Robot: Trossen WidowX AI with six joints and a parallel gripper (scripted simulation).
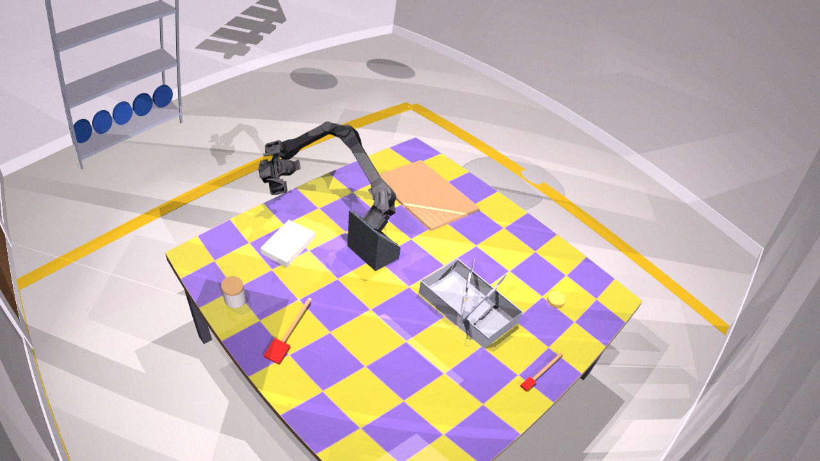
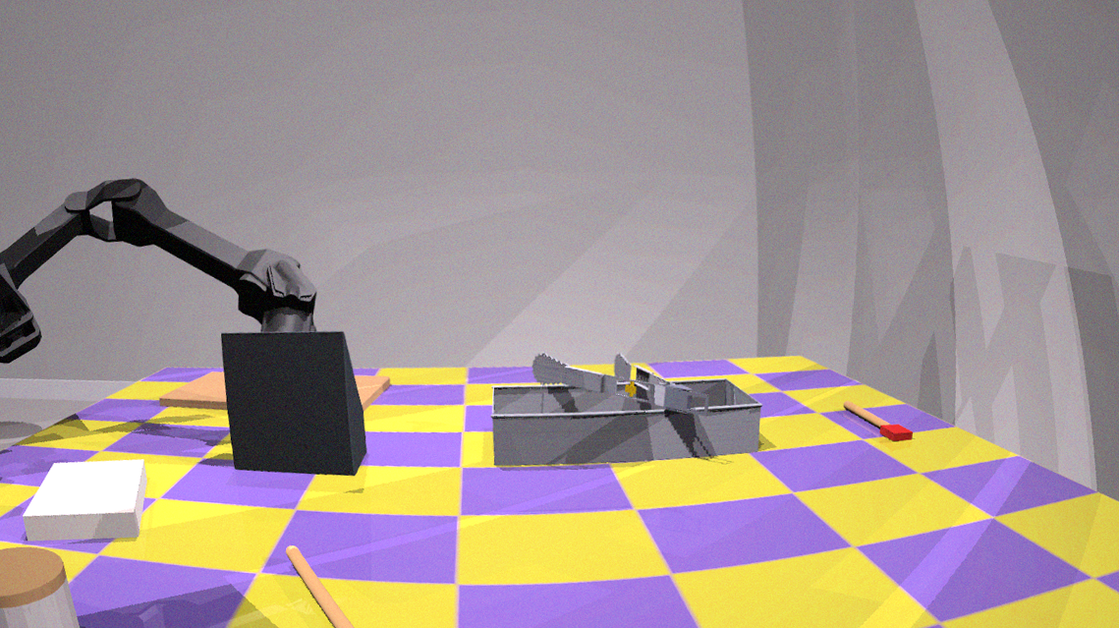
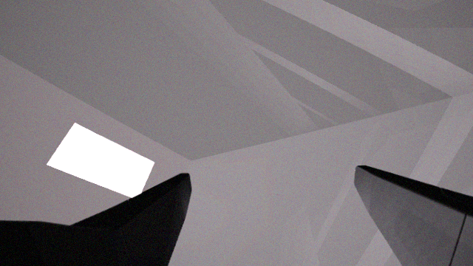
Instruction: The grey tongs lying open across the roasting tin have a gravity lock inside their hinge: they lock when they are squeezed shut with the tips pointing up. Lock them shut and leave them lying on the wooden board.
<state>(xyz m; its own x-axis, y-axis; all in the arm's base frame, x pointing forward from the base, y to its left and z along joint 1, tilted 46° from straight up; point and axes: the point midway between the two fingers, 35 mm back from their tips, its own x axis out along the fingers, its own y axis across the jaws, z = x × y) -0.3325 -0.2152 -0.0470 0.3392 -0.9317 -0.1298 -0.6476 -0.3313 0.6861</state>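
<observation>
My gripper tip is 70 cm short of the roasting tin, 28 cm to the right of it and 25 cm above it. From my gripper tip the other things lie so: white block 11 cm ahead, 1 cm to the left, 26 cm below; then capped jar 20 cm ahead, 30 cm to the right, 24 cm below; then wooden board 21 cm ahead, 60 cm to the left, 27 cm below.
</observation>
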